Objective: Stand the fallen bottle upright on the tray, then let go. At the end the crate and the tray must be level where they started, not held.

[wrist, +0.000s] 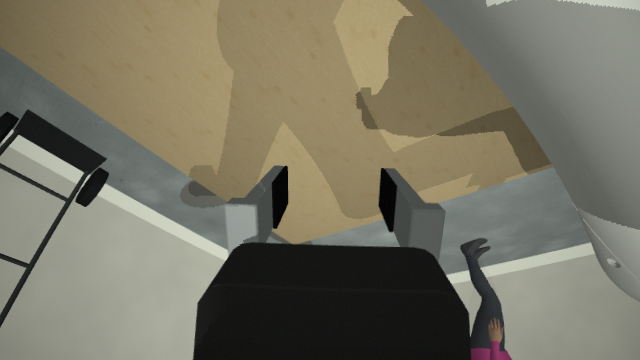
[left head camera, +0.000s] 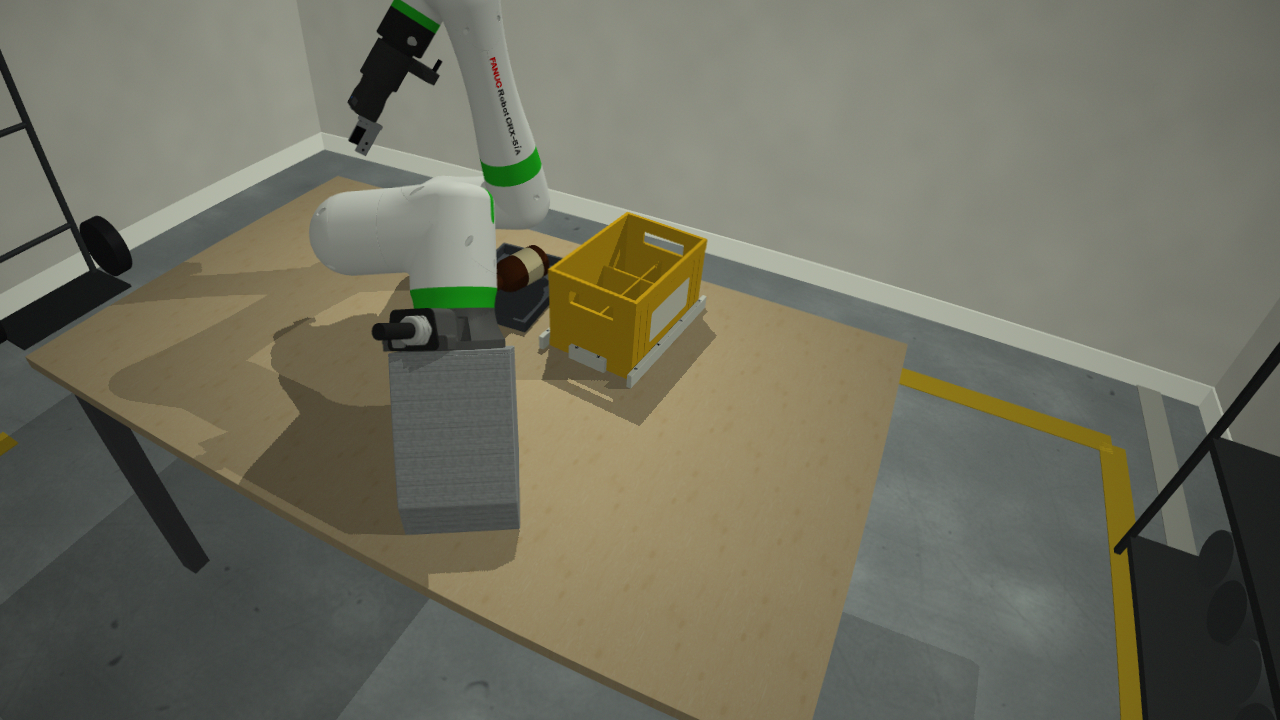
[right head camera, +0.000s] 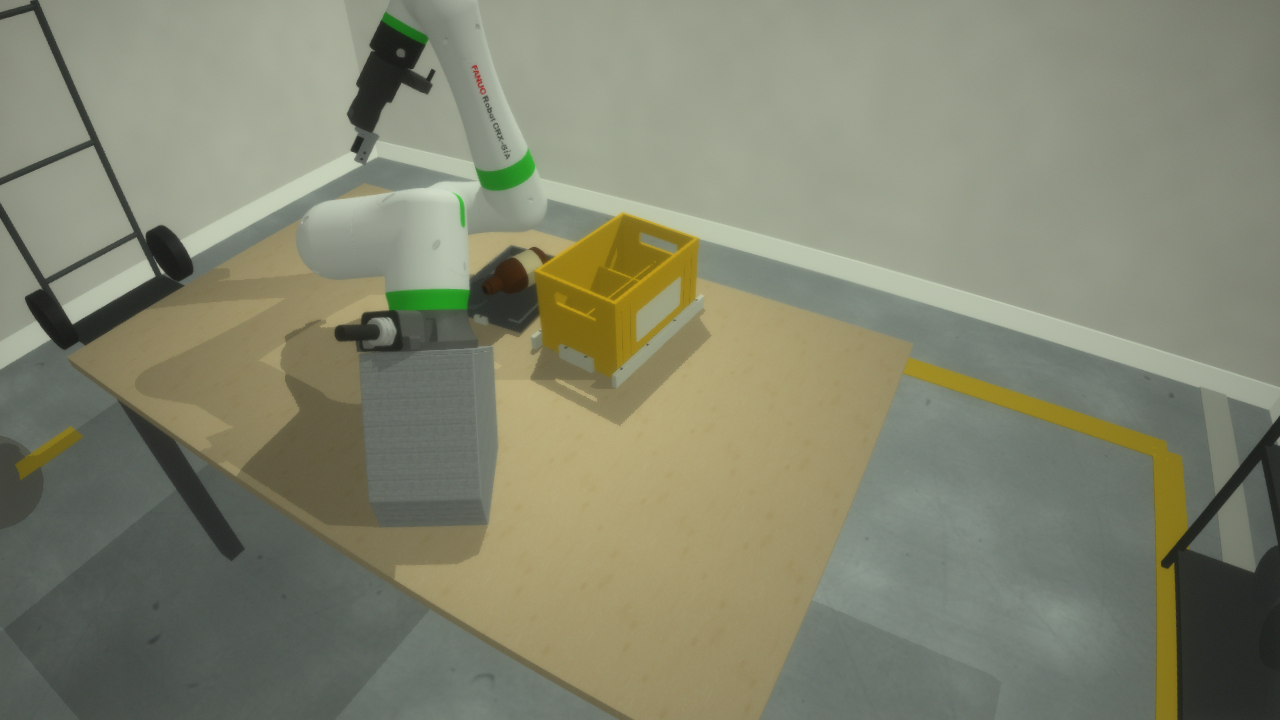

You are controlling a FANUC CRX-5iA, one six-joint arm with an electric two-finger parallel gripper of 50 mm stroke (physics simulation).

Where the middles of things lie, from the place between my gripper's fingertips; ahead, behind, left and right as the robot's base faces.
Now: hand 14 cm short of the brown bottle [right head camera: 516,273], 26 cm to the left of it and 28 cm above it. From my hand the other things lie so: dark grey tray [right head camera: 516,311] (14 cm ahead, 25 cm to the right, 31 cm below); then yellow crate [right head camera: 606,296] (15 cm ahead, 53 cm to the right, 23 cm below).
